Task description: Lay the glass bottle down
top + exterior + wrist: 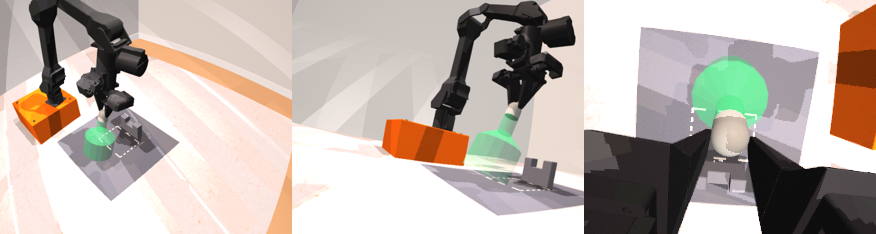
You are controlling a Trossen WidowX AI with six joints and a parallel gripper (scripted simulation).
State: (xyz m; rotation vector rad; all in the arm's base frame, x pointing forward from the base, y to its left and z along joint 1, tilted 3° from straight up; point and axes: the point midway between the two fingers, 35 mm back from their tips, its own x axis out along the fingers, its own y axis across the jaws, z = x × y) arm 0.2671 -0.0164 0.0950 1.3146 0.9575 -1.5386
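Right now the green glass bottle is 1 cm behind my gripper tip, 2 cm to the right of it and 5 cm below it. The rest, counted from my gripper tip: dark grey mat (1 cm ahead, 2 cm to the left, 15 cm below).
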